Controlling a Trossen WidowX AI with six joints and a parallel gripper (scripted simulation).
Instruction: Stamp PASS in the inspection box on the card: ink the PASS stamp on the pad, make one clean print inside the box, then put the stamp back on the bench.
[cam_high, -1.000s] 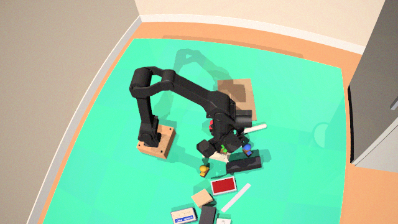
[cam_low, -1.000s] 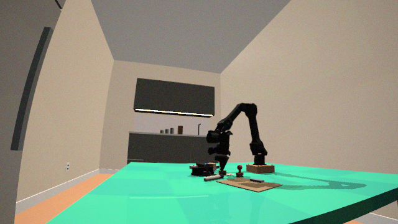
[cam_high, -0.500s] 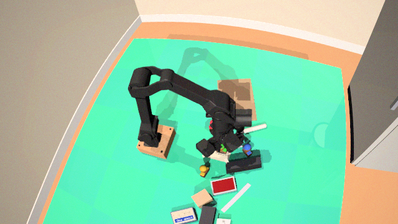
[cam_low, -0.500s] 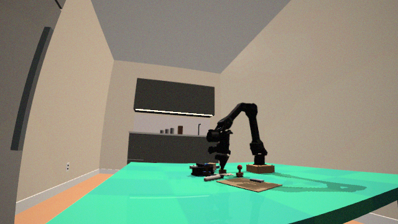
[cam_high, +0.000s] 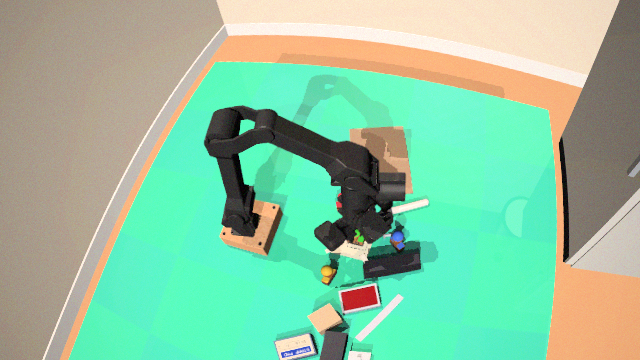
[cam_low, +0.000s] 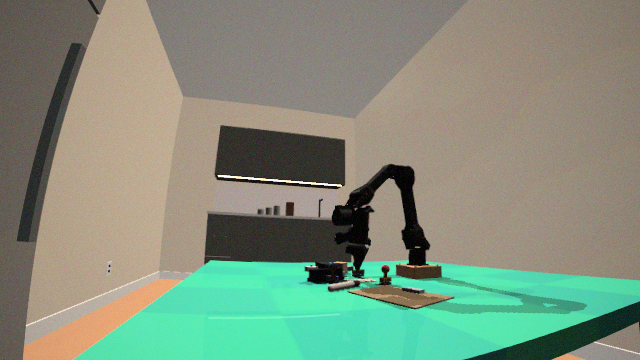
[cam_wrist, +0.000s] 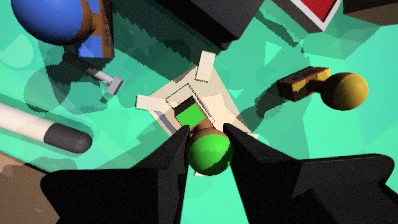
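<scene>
Now: gripper tip 1 cm past the cream card and 4 cm above it. Also, from my gripper tip: blue-knobbed stamp: 10 cm ahead, 2 cm below; small tool: 8 cm ahead, 3 cm to the left, 4 cm below; green-knobbed stamp: 1 cm below.
</scene>
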